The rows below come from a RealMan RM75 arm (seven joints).
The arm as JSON. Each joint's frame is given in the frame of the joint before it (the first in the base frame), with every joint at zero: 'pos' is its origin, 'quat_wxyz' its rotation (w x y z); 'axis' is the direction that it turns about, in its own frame. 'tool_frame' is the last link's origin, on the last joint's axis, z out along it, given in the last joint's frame.
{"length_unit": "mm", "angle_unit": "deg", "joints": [
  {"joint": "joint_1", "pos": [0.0, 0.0, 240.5], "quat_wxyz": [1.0, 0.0, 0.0, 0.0], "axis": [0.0, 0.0, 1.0]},
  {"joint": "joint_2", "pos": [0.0, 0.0, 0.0], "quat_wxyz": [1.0, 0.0, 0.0, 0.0], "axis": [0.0, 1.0, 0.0]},
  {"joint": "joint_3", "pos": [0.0, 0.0, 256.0], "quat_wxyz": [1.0, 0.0, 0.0, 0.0], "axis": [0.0, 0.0, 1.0]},
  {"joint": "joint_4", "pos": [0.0, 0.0, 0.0], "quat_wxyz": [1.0, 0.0, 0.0, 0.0], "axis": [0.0, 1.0, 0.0]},
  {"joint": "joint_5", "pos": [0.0, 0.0, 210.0], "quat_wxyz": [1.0, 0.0, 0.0, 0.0], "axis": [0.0, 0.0, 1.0]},
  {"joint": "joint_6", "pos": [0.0, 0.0, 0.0], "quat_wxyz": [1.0, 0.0, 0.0, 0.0], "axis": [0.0, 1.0, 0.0]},
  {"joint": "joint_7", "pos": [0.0, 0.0, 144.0], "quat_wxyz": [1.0, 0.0, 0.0, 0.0], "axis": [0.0, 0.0, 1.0]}
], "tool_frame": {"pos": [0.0, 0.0, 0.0], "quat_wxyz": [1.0, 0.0, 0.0, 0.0]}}
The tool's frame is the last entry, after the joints.
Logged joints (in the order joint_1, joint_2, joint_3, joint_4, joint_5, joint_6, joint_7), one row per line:
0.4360 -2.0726 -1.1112 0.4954 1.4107 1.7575 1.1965
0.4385 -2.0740 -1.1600 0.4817 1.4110 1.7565 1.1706
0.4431 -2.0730 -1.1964 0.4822 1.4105 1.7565 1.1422
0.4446 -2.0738 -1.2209 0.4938 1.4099 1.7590 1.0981
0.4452 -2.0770 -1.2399 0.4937 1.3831 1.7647 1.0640
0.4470 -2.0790 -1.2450 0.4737 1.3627 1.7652 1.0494
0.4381 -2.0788 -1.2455 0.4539 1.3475 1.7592 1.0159
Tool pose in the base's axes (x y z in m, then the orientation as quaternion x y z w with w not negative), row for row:
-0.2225 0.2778 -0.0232 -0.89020 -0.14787 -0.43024 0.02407
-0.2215 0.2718 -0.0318 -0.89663 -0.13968 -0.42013 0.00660
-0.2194 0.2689 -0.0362 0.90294 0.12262 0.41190 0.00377
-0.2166 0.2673 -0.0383 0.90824 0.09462 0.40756 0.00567
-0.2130 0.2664 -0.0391 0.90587 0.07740 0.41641 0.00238
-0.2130 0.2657 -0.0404 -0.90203 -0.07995 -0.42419 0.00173
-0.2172 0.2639 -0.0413 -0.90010 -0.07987 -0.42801 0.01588
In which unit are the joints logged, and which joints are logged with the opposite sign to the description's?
The joints are logged in radians. Opposite sign: joint_1, joint_3, joint_7.
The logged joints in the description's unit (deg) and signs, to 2 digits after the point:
-24.98 -118.75 63.67 28.38 80.83 100.70 -68.55
-25.12 -118.83 66.46 27.60 80.84 100.64 -67.07
-25.39 -118.77 68.55 27.63 80.82 100.64 -65.44
-25.47 -118.82 69.95 28.29 80.78 100.78 -62.92
-25.51 -119.00 71.04 28.29 79.25 101.11 -60.96
-25.61 -119.12 71.33 27.14 78.08 101.14 -60.13
-25.10 -119.11 71.36 26.01 77.21 100.79 -58.21

